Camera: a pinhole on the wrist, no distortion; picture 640 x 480 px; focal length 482.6 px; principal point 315.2 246.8 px. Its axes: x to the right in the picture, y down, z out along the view. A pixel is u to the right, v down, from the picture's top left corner.
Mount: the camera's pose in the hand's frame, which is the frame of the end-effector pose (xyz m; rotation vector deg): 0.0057 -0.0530 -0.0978 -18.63 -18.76 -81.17
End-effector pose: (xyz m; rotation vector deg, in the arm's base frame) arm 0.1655 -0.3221 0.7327 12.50 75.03 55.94
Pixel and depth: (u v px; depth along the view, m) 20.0 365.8 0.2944
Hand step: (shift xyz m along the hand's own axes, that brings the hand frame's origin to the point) 0.0469 0.2394 0.0950
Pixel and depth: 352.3 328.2 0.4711
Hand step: 0.0757 0.1172 0.3446
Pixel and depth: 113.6 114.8 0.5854
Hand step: -0.2001 0.3877 0.3398
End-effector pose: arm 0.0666 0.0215 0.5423 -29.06 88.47 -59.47
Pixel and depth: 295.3 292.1 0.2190
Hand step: 0.0188 0.0474 0.0977
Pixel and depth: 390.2 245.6 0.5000
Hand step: 0.0000 0.0814 0.3900
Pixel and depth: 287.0 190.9 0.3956
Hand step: -0.0538 0.1242 0.2546
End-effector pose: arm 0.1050 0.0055 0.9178 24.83 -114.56 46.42
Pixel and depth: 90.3 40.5 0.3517
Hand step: -0.1738 0.2203 0.1596
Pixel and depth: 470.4 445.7 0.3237
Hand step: 0.1418 0.0022 0.2366
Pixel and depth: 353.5 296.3 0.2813
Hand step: 0.0291 0.0457 0.1671
